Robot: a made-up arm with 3 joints. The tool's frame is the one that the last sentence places. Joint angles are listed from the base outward.
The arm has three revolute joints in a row. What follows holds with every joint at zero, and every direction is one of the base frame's.
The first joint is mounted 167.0 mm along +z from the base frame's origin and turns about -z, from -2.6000 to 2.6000 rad.
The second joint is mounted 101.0 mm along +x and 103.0 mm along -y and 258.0 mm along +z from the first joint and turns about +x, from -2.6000 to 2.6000 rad.
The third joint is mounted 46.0 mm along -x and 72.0 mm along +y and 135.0 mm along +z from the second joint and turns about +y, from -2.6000 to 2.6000 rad.
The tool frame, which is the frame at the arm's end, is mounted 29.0 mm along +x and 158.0 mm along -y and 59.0 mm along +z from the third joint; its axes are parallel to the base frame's.
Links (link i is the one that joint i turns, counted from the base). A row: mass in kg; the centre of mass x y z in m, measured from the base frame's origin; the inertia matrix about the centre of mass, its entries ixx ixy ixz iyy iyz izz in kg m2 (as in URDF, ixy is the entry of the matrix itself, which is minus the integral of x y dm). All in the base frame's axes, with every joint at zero. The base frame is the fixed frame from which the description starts. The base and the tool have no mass.
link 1: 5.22; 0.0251 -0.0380 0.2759; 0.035 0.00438 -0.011 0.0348 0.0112 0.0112
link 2: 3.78; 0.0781 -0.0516 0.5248; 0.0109 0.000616 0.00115 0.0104 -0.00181 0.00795
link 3: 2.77; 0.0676 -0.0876 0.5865; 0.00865 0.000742 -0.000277 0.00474 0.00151 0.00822
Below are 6 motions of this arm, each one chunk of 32 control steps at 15 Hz.
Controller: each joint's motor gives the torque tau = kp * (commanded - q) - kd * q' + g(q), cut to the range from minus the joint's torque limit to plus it. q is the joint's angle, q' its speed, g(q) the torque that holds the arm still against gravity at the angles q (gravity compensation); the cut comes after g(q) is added. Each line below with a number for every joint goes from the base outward.
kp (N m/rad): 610 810 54
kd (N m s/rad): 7 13 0.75
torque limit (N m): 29 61 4.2
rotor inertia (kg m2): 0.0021 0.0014 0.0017
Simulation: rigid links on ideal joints. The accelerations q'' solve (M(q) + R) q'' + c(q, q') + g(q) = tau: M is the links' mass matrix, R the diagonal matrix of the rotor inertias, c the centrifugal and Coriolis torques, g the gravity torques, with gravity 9.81 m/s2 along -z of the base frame. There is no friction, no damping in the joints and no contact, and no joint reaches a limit. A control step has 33 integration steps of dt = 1/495 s. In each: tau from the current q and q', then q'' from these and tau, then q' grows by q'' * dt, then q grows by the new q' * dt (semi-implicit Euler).
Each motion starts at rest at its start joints. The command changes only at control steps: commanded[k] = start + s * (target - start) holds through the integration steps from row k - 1 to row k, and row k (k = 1, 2, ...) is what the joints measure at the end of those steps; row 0 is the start. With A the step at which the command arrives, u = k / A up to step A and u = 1 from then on. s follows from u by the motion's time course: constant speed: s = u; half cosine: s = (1 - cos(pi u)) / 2; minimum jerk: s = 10 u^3 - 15 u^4 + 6 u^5; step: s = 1 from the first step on.
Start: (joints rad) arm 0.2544 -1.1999 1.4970
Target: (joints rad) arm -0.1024 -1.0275 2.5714
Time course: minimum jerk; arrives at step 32
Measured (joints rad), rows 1 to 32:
1: 0.2543 -1.1998 1.4973
2: 0.2536 -1.1995 1.4994
3: 0.2519 -1.1987 1.5047
4: 0.2487 -1.1971 1.5143
5: 0.2438 -1.1947 1.5291
6: 0.2371 -1.1915 1.5496
7: 0.2283 -1.1872 1.5760
8: 0.2176 -1.1820 1.6085
9: 0.2049 -1.1758 1.6469
10: 0.1903 -1.1688 1.6909
11: 0.1741 -1.1609 1.7399
12: 0.1564 -1.1524 1.7933
13: 0.1375 -1.1432 1.8504
14: 0.1176 -1.1336 1.9104
15: 0.0971 -1.1237 1.9722
16: 0.0763 -1.1136 2.0351
17: 0.0554 -1.1035 2.0979
18: 0.0349 -1.0936 2.1598
19: 0.0150 -1.0840 2.2196
20: -0.0039 -1.0749 2.2767
21: -0.0217 -1.0663 2.3300
22: -0.0379 -1.0585 2.3789
23: -0.0525 -1.0515 2.4227
24: -0.0653 -1.0453 2.4609
25: -0.0761 -1.0401 2.4932
26: -0.0849 -1.0359 2.5195
27: -0.0917 -1.0326 2.5398
28: -0.0966 -1.0303 2.5544
29: -0.0998 -1.0287 2.5639
30: -0.1016 -1.0279 2.5691
31: -0.1023 -1.0275 2.5711
32: -0.1024 -1.0275 2.5714

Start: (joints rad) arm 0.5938 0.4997 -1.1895
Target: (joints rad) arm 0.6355 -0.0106 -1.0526
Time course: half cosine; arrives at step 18
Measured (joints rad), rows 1 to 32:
1: 0.5938 0.4957 -1.1883
2: 0.5943 0.4839 -1.1851
3: 0.5954 0.4648 -1.1799
4: 0.5971 0.4391 -1.1729
5: 0.5993 0.4074 -1.1643
6: 0.6019 0.3707 -1.1543
7: 0.6050 0.3302 -1.1432
8: 0.6083 0.2871 -1.1315
9: 0.6118 0.2427 -1.1194
10: 0.6154 0.1983 -1.1073
11: 0.6190 0.1554 -1.0958
12: 0.6225 0.1151 -1.0850
13: 0.6258 0.0788 -1.0754
14: 0.6287 0.0476 -1.0671
15: 0.6312 0.0224 -1.0606
16: 0.6332 0.0039 -1.0559
17: 0.6345 -0.0073 -1.0531
18: 0.6353 -0.0108 -1.0525
19: 0.6355 -0.0106 -1.0526
20: 0.6355 -0.0106 -1.0526
21: 0.6355 -0.0106 -1.0526
22: 0.6355 -0.0106 -1.0526
23: 0.6355 -0.0106 -1.0526
24: 0.6355 -0.0106 -1.0526
25: 0.6355 -0.0106 -1.0526
26: 0.6355 -0.0106 -1.0526
27: 0.6355 -0.0106 -1.0526
28: 0.6355 -0.0106 -1.0526
29: 0.6355 -0.0106 -1.0526
30: 0.6355 -0.0106 -1.0526
31: 0.6355 -0.0106 -1.0526
32: 0.6355 -0.0106 -1.0526

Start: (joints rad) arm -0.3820 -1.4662 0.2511
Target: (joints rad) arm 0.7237 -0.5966 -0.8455
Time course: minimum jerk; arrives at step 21
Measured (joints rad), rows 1 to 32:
1: -0.3809 -1.4653 0.2501
2: -0.3736 -1.4596 0.2437
3: -0.3559 -1.4456 0.2274
4: -0.3252 -1.4213 0.1985
5: -0.2801 -1.3856 0.1557
6: -0.2206 -1.3387 0.0990
7: -0.1480 -1.2815 0.0294
8: -0.0642 -1.2154 -0.0516
9: 0.0278 -1.1426 -0.1416
10: 0.1250 -1.0658 -0.2379
11: 0.2237 -0.9877 -0.3369
12: 0.3204 -0.9112 -0.4349
13: 0.4116 -0.8392 -0.5281
14: 0.4943 -0.7742 -0.6127
15: 0.5659 -0.7181 -0.6860
16: 0.6244 -0.6725 -0.7455
17: 0.6688 -0.6382 -0.7904
18: 0.6989 -0.6150 -0.8206
19: 0.7160 -0.6020 -0.8378
20: 0.7228 -0.5970 -0.8446
21: 0.7237 -0.5965 -0.8455
22: 0.7237 -0.5966 -0.8455
23: 0.7237 -0.5966 -0.8455
24: 0.7237 -0.5966 -0.8455
25: 0.7237 -0.5966 -0.8455
26: 0.7237 -0.5966 -0.8455
27: 0.7237 -0.5966 -0.8455
28: 0.7237 -0.5966 -0.8455
29: 0.7237 -0.5966 -0.8455
30: 0.7237 -0.5966 -0.8455
31: 0.7237 -0.5966 -0.8455
32: 0.7237 -0.5966 -0.8455

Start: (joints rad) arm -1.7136 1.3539 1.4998
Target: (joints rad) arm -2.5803 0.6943 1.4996
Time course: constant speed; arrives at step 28
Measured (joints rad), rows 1 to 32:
1: -1.7583 1.3292 1.5013
2: -1.7849 1.3058 1.5009
3: -1.8164 1.2823 1.5008
4: -1.8479 1.2586 1.5009
5: -1.8783 1.2351 1.5008
6: -1.9096 1.2114 1.5009
7: -1.9403 1.1879 1.5008
8: -1.9714 1.1643 1.5008
9: -2.0023 1.1407 1.5008
10: -2.0333 1.1171 1.5008
11: -2.0642 1.0935 1.5008
12: -2.0952 1.0699 1.5008
13: -2.1261 1.0463 1.5008
14: -2.1570 1.0227 1.5007
15: -2.1880 0.9991 1.5007
16: -2.2189 0.9755 1.5007
17: -2.2498 0.9519 1.5007
18: -2.2807 0.9283 1.5006
19: -2.3116 0.9047 1.5006
20: -2.3426 0.8811 1.5006
21: -2.3735 0.8575 1.5006
22: -2.4044 0.8339 1.5005
23: -2.4353 0.8103 1.5005
24: -2.4662 0.7867 1.5004
25: -2.4971 0.7630 1.5004
26: -2.5279 0.7394 1.5003
27: -2.5588 0.7158 1.5003
28: -2.5897 0.6922 1.5002
29: -2.5770 0.6950 1.4992
30: -2.5815 0.6940 1.4997
31: -2.5799 0.6944 1.4996
32: -2.5804 0.6943 1.4996

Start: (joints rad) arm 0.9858 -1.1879 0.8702
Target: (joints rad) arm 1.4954 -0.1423 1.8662
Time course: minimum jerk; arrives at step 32
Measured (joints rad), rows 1 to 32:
1: 0.9860 -1.1876 0.8705
2: 0.9870 -1.1855 0.8727
3: 0.9897 -1.1803 0.8781
4: 0.9944 -1.1708 0.8877
5: 1.0016 -1.1563 0.9022
6: 1.0116 -1.1363 0.9220
7: 1.0244 -1.1104 0.9474
8: 1.0401 -1.0786 0.9785
9: 1.0586 -1.0411 1.0149
10: 1.0797 -0.9982 1.0565
11: 1.1033 -0.9503 1.1026
12: 1.1289 -0.8981 1.1527
13: 1.1563 -0.8424 1.2061
14: 1.1850 -0.7839 1.2619
15: 1.2146 -0.7236 1.3193
16: 1.2446 -0.6623 1.3775
17: 1.2746 -0.6011 1.4356
18: 1.3040 -0.5409 1.4926
19: 1.3325 -0.4826 1.5477
20: 1.3595 -0.4272 1.6001
21: 1.3847 -0.3754 1.6490
22: 1.4078 -0.3279 1.6937
23: 1.4283 -0.2855 1.7336
24: 1.4461 -0.2485 1.7684
25: 1.4610 -0.2172 1.7976
26: 1.4730 -0.1919 1.8213
27: 1.4822 -0.1723 1.8394
28: 1.4887 -0.1583 1.8522
29: 1.4927 -0.1492 1.8604
30: 1.4948 -0.1443 1.8647
31: 1.4954 -0.1425 1.8662
32: 1.4954 -0.1423 1.8662

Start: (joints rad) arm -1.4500 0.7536 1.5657
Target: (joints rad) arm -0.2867 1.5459 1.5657
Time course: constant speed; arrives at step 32
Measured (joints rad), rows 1 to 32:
1: -1.3984 0.7814 1.5649
2: -1.3677 0.8050 1.5653
3: -1.3291 0.8301 1.5650
4: -1.2935 0.8546 1.5651
5: -1.2568 0.8794 1.5650
6: -1.2205 0.9041 1.5649
7: -1.1840 0.9288 1.5649
8: -1.1477 0.9535 1.5649
9: -1.1113 0.9782 1.5648
10: -1.0749 1.0029 1.5648
11: -1.0385 1.0276 1.5648
12: -1.0021 1.0523 1.5648
13: -0.9657 1.0770 1.5647
14: -0.9294 1.1017 1.5647
15: -0.8930 1.1264 1.5647
16: -0.8566 1.1512 1.5647
17: -0.8202 1.1759 1.5647
18: -0.7839 1.2006 1.5647
19: -0.7475 1.2253 1.5647
20: -0.7112 1.2500 1.5647
21: -0.6748 1.2747 1.5646
22: -0.6384 1.2995 1.5646
23: -0.6021 1.3242 1.5646
24: -0.5657 1.3489 1.5646
25: -0.5294 1.3736 1.5646
26: -0.4930 1.3983 1.5646
27: -0.4567 1.4231 1.5646
28: -0.4203 1.4478 1.5646
29: -0.3840 1.4725 1.5646
30: -0.3476 1.4972 1.5646
31: -0.3113 1.5220 1.5646
32: -0.2750 1.5467 1.5646

